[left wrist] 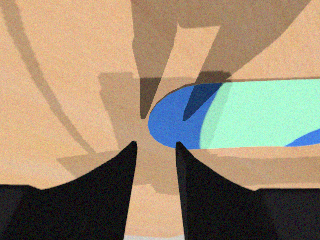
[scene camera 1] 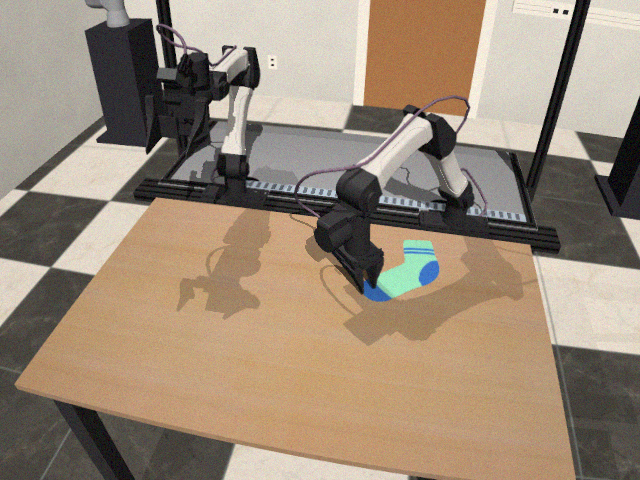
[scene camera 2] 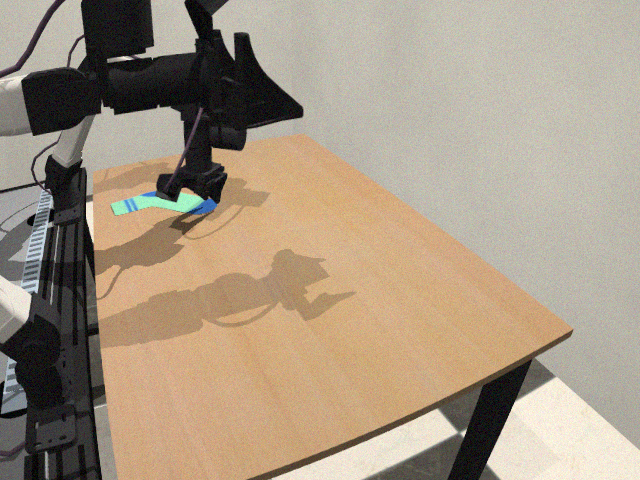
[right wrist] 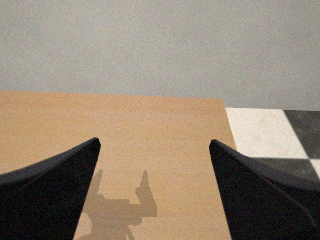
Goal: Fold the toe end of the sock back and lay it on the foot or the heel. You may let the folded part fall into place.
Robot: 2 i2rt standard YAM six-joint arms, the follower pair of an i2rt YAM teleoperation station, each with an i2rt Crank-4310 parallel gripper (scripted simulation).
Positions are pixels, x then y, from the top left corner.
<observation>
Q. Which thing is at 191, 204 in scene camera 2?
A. A mint-green sock.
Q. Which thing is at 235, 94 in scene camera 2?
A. My right gripper.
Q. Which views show my left gripper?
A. The left wrist view, scene camera 1 and scene camera 2 only.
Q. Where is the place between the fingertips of my right gripper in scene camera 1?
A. At 165, 154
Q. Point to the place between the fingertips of my left gripper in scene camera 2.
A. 212, 201
</observation>
